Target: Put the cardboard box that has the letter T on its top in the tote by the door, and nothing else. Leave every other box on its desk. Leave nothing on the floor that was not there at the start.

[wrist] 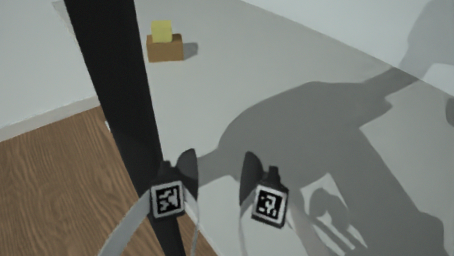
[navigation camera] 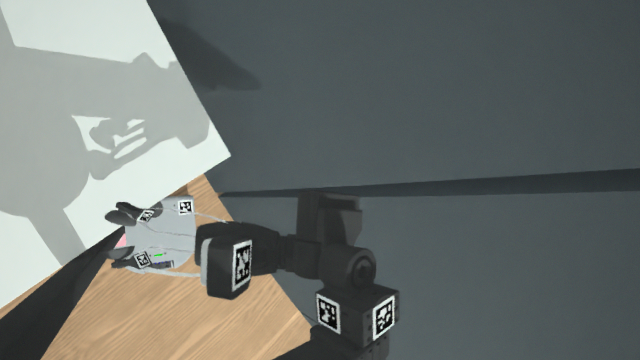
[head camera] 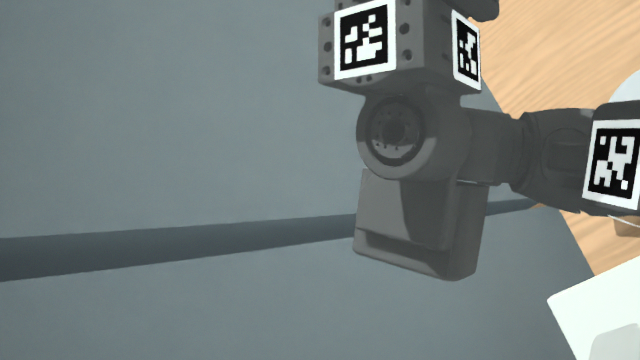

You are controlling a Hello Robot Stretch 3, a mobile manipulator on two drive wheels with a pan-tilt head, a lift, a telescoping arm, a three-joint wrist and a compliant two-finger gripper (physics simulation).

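Frame: origin at the robot's base, x ahead, y left, z up, level; centimetres.
Where they show: gripper, fingertip midpoint: [wrist: 219, 168] [navigation camera: 107, 233]; robot's base at its link origin: [navigation camera: 153, 207].
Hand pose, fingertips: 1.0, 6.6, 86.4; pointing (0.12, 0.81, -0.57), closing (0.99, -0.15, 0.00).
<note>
Things, the pixels of their top centre, and the offset from my fingertips, as dx, dy, dz. Level surfaces: height alone.
- brown box at its top centre: [wrist: 164, 38] -8.1, +47.9, -9.3
- yellow block at its top centre: [wrist: 161, 23] -8.5, +48.1, -5.5
- white desk at its surface level: dz -14.3
- Brown wood floor at its surface level: dz -86.3
A brown box [wrist: 165, 50] with a yellow block [wrist: 161, 31] on top stands on the white desk [wrist: 280, 55] [navigation camera: 220, 155] [head camera: 570, 305], at the upper left of the wrist view. No letter can be read on it. My gripper [wrist: 219, 168] [navigation camera: 118, 234] is open, with nothing between its fingertips in the wrist view. It is above the near edge of the desk, well apart from the brown box. In the head camera view its fingers are out of frame. The tote and a letter T do not show.
A black bar [wrist: 117, 90] crosses the left of the wrist view. Brown wood floor [wrist: 55, 185] [navigation camera: 200, 320] lies beside the desk. A wide grey surface [head camera: 150, 125] [navigation camera: 450, 100] has a dark seam across it. A dark object [wrist: 450, 111] is cut off at the wrist view's right edge.
</note>
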